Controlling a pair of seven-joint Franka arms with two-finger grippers.
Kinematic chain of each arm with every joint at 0, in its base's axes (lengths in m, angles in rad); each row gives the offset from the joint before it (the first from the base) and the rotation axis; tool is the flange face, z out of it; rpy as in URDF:
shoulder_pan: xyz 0 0 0.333 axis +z
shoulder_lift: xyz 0 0 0 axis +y
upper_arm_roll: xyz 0 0 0.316 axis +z
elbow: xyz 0.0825 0 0 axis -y
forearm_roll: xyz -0.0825 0 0.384 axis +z
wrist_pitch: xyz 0 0 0 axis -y
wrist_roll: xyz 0.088 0 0 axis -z
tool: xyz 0 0 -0.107 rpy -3.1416 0 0
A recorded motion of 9 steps. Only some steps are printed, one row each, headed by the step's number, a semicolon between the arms.
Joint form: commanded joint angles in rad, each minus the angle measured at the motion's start. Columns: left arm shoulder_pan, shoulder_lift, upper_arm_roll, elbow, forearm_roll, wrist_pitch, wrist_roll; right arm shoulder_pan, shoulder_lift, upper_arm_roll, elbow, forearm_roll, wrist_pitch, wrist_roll.
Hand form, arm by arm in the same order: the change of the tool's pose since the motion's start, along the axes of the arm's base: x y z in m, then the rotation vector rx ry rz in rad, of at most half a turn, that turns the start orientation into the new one. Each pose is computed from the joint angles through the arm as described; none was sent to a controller.
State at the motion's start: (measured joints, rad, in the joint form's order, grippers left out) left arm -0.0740 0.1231 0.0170 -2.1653 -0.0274 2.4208 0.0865; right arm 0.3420 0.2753 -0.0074 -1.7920 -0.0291 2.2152 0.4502
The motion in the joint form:
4: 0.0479 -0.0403 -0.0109 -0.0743 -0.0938 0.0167 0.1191; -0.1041 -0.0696 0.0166 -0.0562 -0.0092 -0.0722 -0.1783
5: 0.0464 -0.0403 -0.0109 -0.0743 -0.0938 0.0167 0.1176; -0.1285 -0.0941 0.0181 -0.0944 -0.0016 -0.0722 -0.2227
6: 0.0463 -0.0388 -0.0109 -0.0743 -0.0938 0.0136 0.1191; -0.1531 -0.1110 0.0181 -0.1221 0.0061 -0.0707 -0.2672
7: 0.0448 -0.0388 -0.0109 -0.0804 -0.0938 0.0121 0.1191; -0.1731 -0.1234 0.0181 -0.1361 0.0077 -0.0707 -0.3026
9: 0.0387 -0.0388 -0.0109 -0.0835 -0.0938 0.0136 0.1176; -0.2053 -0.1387 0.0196 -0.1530 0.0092 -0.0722 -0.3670
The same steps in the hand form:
4: -0.0198 0.0213 -0.0087 -0.0550 0.0138 -0.0171; -0.0070 -0.0612 0.0100 -0.0436 0.0532 0.0912
5: -0.0198 0.0205 -0.0087 -0.0551 0.0139 -0.0172; -0.0136 -0.0770 0.0070 -0.0438 0.0681 0.1094
6: -0.0201 0.0204 -0.0098 -0.0551 0.0184 -0.0189; -0.0176 -0.0927 0.0043 -0.0426 0.0784 0.1258
7: -0.0221 0.0196 -0.0126 -0.0552 0.0261 -0.0203; -0.0193 -0.1052 0.0052 -0.0445 0.0801 0.1403
9: -0.0230 0.0163 -0.0138 -0.0551 0.0279 -0.0247; -0.0214 -0.1241 0.0062 -0.0489 0.0833 0.1731

